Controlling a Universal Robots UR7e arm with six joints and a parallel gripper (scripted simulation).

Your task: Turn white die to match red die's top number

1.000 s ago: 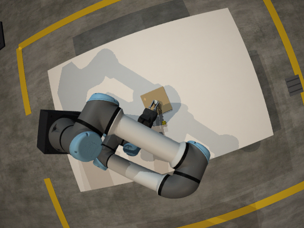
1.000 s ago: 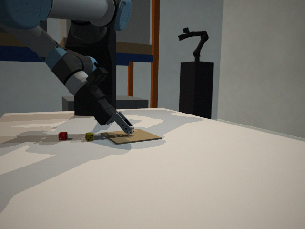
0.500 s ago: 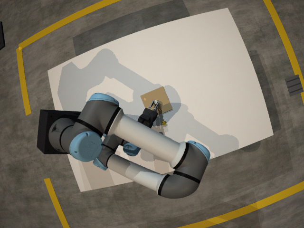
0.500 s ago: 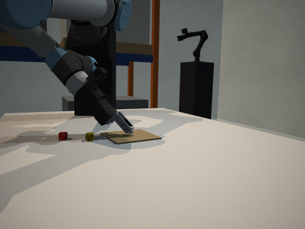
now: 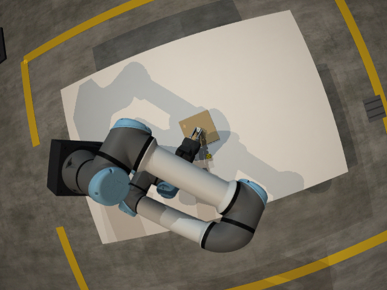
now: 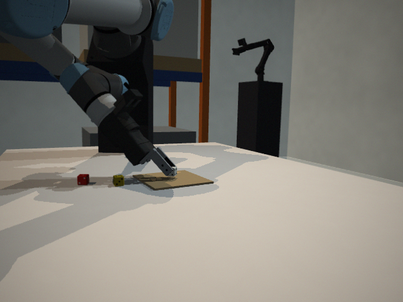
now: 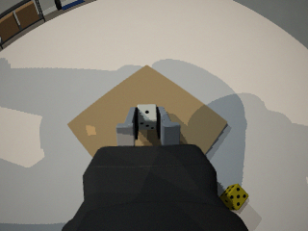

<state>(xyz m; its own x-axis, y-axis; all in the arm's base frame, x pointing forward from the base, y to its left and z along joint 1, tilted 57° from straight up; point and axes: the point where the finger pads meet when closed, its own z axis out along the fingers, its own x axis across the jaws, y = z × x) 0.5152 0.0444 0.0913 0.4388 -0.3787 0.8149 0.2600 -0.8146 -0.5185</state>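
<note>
My gripper is now 1 cm short of the white die, 1 cm to the right of it and 1 cm above it. The rest, counted from my hand: yellow die 1 cm ahead, 11 cm to the right, 2 cm below; red die 3 cm behind, 18 cm to the right, 2 cm below; tan mat 1 cm ahead, 1 cm to the left, 3 cm below.
</note>
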